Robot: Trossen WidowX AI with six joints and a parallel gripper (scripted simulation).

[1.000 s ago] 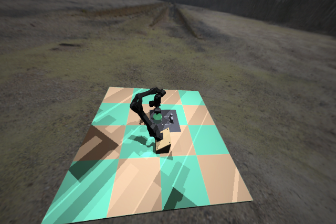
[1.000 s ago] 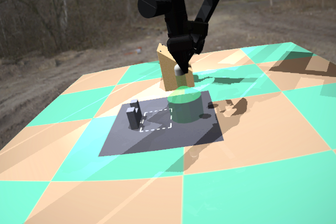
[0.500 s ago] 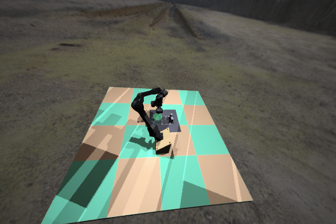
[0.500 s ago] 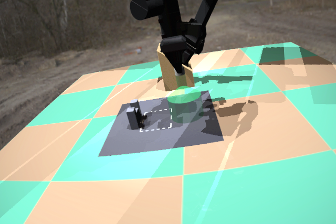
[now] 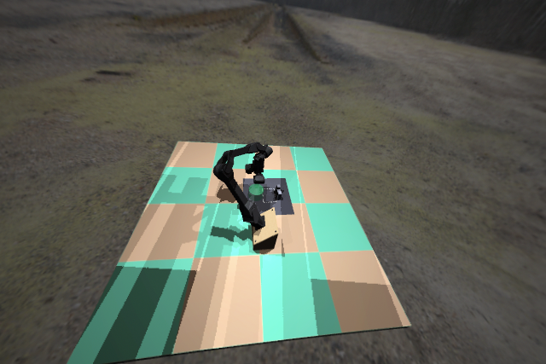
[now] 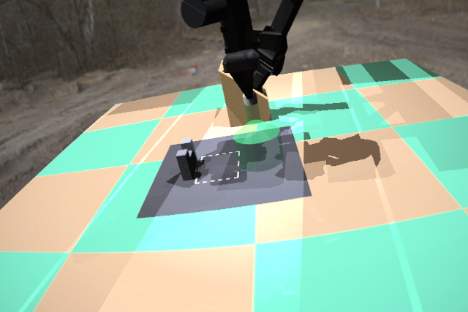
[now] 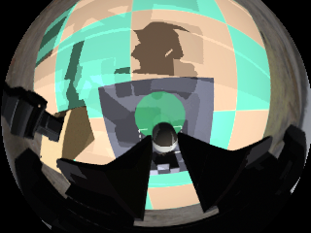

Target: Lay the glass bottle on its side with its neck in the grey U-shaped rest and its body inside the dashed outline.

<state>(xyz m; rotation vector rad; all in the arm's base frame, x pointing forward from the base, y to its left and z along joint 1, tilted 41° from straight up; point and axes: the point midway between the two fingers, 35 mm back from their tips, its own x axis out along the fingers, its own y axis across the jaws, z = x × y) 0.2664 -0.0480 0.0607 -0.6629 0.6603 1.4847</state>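
Right now the green glass bottle is 5 cm below my gripper tip. From my gripper tip the other things lie so: dark mat (8 cm to the right, 14 cm below).
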